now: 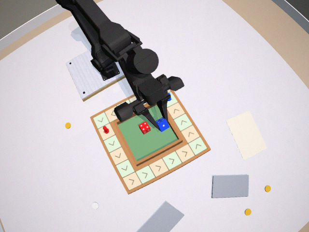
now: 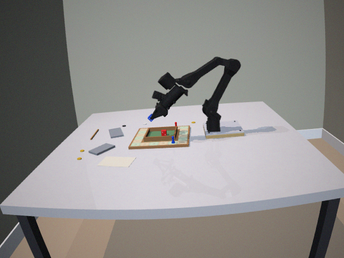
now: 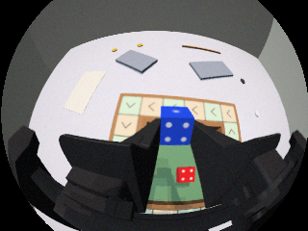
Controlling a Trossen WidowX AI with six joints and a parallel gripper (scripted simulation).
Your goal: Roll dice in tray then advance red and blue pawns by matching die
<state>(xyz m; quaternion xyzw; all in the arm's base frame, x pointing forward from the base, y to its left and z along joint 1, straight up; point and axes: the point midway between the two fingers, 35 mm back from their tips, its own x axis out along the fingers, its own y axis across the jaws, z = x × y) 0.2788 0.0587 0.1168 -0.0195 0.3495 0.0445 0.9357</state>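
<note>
Now: the red pawn 10 cm behind my gripper tip, 15 cm to the right of it and 9 cm below it. The rest, counted from my gripper tip: cream card: 12 cm ahead, 25 cm to the left, 12 cm below; then green tray: 4 cm behind, 4 cm to the right, 11 cm below; then blue pawn: 11 cm behind, 7 cm to the left, 9 cm below.
</note>
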